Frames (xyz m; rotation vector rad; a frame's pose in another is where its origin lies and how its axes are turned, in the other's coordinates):
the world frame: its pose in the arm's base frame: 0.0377 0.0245 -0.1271 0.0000 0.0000 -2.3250
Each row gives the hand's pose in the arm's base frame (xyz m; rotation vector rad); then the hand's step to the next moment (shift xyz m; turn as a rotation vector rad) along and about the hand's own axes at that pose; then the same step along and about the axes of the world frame.
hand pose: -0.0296 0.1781 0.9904 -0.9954 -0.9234 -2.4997
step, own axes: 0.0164 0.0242 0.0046 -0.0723 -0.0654 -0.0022
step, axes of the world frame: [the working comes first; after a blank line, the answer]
step, axes of the arm's base frame: 0.0022 -0.0157 0.0250 0.0194 0.0501 -0.0814

0.0099 0.0123 0.0250 -0.0498 -0.0202 -0.0814
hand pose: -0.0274 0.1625 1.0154 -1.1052 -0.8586 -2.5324
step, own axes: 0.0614 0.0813 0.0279 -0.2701 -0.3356 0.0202
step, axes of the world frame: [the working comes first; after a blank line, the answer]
step, axes of the arm's base frame: 0.0101 -0.0473 0.0939 0.0490 0.2771 -0.3268

0.0276 0.0398 0.0939 -0.2355 -0.1541 -0.3268
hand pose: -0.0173 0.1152 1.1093 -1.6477 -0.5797 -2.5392
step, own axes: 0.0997 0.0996 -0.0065 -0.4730 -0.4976 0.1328
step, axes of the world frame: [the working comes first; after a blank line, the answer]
step, axes of the arm's base frame: -0.0233 -0.0795 0.1142 0.1930 0.4351 -0.5123

0.0739 0.0374 0.1142 -0.4492 -0.1572 -0.5123
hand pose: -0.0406 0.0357 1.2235 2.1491 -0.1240 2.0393
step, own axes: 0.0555 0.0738 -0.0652 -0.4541 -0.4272 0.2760
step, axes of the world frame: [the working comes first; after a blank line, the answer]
step, axes of the arm's base frame: -0.0741 -0.0570 0.0635 0.3219 0.3408 -0.4951

0.0923 -0.0150 0.0635 -0.4688 0.0013 -0.4951
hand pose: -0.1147 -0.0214 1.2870 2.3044 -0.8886 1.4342
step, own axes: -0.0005 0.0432 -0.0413 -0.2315 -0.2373 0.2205
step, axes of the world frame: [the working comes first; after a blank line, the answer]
step, axes of the arm's base frame: -0.0567 -0.0110 0.0154 0.2328 0.1462 -0.2880

0.0469 -0.0338 0.0154 -0.2660 0.0696 -0.2880
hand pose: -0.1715 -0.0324 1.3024 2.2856 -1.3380 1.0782
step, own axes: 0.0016 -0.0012 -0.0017 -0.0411 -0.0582 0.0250
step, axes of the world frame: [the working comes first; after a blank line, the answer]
step, axes of the arm's base frame: 0.0007 0.0006 0.0025 0.0483 0.0425 -0.0395

-0.0009 0.0001 0.0025 -0.0641 0.0061 -0.0395
